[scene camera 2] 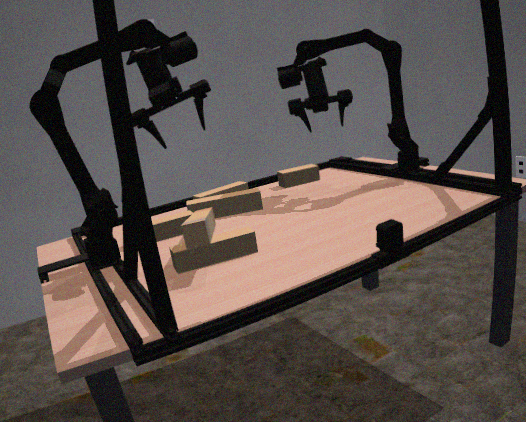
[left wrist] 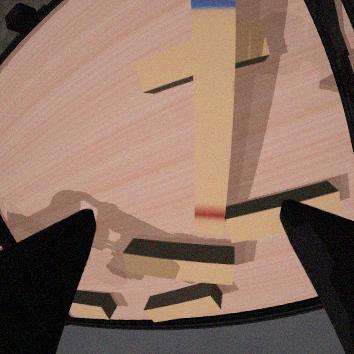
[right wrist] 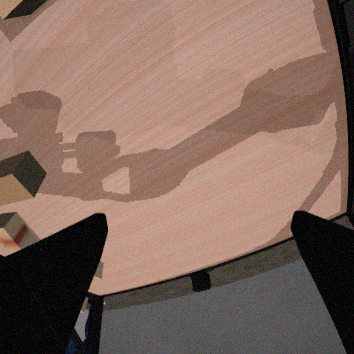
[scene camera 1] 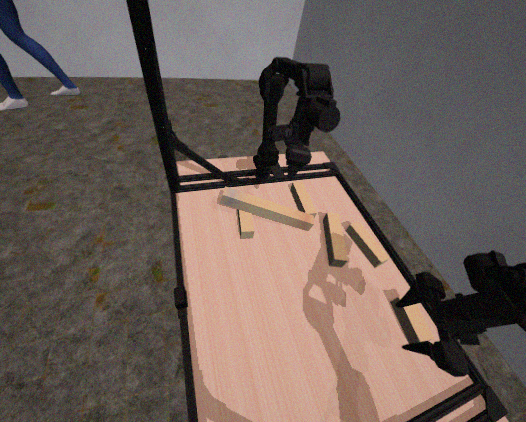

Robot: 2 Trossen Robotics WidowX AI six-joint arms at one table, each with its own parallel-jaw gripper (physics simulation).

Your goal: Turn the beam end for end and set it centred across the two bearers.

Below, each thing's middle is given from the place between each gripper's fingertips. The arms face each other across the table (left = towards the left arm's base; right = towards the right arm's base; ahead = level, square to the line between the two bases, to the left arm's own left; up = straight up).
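Labels:
The beam (scene camera 1: 231,197) is 12 cm below my right hand, and it's 14 cm behind that hand and 47 cm to the left of it.
For my left hand, the beam is 180 mm below it, plus 10 mm to the left of it and 30 mm behind it.

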